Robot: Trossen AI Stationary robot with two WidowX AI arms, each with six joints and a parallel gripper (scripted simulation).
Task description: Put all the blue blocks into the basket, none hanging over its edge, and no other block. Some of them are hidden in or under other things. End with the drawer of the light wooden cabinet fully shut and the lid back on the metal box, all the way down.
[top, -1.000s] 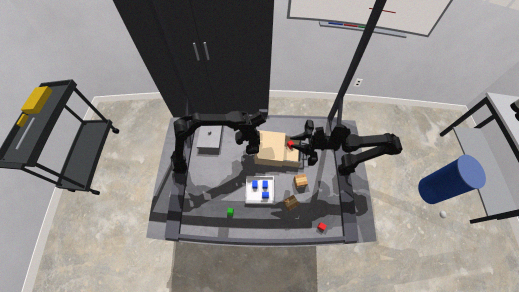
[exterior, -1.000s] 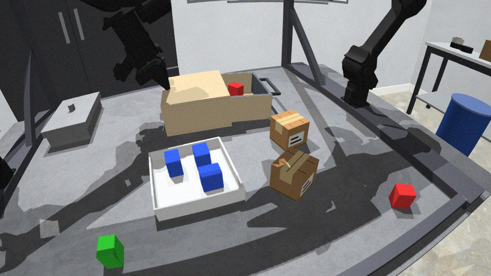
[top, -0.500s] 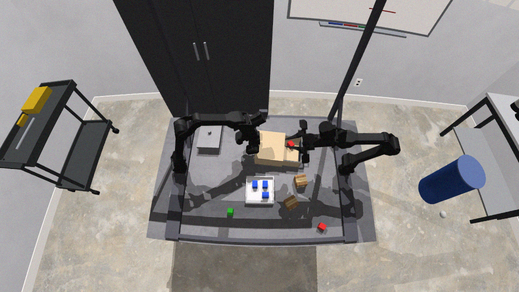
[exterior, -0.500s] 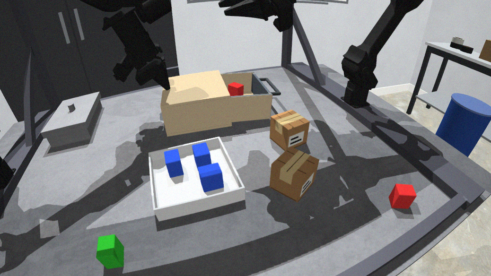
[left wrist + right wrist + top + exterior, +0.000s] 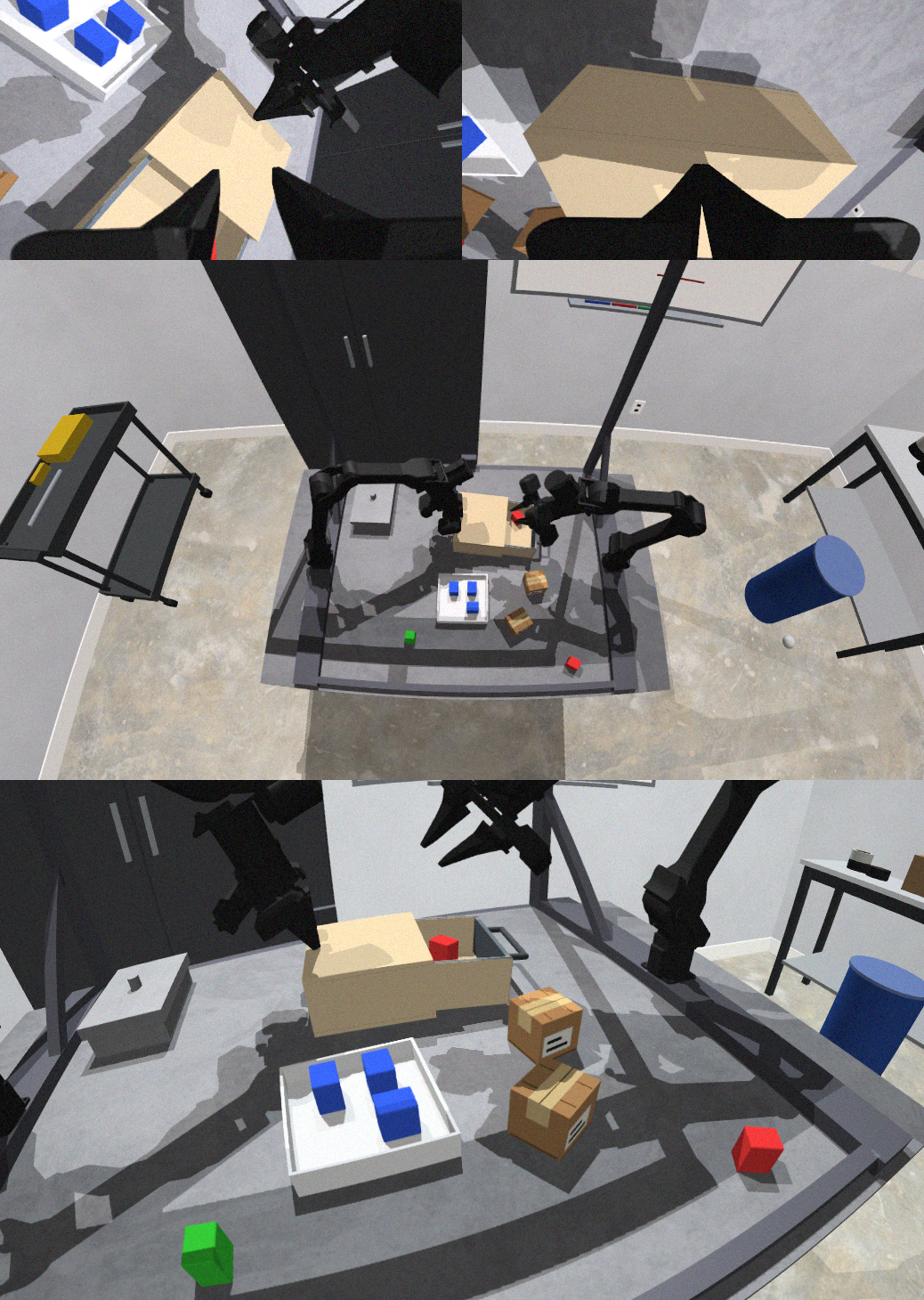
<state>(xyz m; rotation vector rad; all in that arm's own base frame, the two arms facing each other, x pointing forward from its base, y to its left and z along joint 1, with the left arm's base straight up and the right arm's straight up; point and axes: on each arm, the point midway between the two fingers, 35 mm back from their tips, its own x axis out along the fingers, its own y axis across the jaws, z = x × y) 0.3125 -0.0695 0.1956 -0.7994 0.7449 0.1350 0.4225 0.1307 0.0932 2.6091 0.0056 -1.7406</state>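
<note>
My left gripper is now 180 mm above the drawer, 40 mm past it and 10 mm to the right of it. Also, from my left hand: light wooden cabinet: 180 mm below, 50 mm to the right, 50 mm behind; green block: 310 mm to the right, 300 mm ahead, 200 mm below; white basket: 200 mm below, 180 mm ahead, 160 mm to the right.
My right gripper is now 1 cm short of the light wooden cabinet, 13 cm to the right of it and 8 cm above it. Round my right hand: drawer (2 cm ahead, 19 cm to the left, 8 cm below); then green block (36 cm ahead, 13 cm to the right, 9 cm below); then white basket (24 cm ahead, 2 cm to the left, 10 cm below).
</note>
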